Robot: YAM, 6 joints.
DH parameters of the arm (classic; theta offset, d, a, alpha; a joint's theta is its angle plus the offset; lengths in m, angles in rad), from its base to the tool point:
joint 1: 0 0.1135 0.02 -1.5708
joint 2: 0 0 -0.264 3.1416
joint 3: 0.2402 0 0.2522 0
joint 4: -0.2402 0 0.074 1.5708
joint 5: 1.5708 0 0 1.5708
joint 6: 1.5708 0.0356 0 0
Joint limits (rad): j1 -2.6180..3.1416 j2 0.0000..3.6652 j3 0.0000..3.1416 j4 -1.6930..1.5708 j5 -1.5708..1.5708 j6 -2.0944..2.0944
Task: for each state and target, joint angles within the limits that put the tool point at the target. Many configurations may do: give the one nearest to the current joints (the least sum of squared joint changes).
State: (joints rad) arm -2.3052 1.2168 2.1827 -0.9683 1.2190 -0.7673
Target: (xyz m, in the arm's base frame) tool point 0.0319 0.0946 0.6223
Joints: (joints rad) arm -2.2400 0.9420 2.3977 -0.9012 1.2394 -0.7673
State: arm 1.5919 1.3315 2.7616 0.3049 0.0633 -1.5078
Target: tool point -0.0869 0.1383 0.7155
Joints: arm 2.1205 1.6301 2.5957 0.2544 -0.0516 -1.5078
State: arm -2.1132 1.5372 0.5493 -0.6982 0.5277 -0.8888
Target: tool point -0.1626 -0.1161 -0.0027
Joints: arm -2.4327 2.1518 0.6455 -0.4720 0.5209 -0.8888
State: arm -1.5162 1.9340 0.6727 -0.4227 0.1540 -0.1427
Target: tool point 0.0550 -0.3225 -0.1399
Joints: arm -1.3886 2.7620 1.2335 -0.1190 0.1219 -0.1427
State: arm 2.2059 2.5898 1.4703 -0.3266 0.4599 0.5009
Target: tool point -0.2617 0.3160 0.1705
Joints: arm 2.3029 1.9861 1.3781 -0.4892 0.4850 0.5009
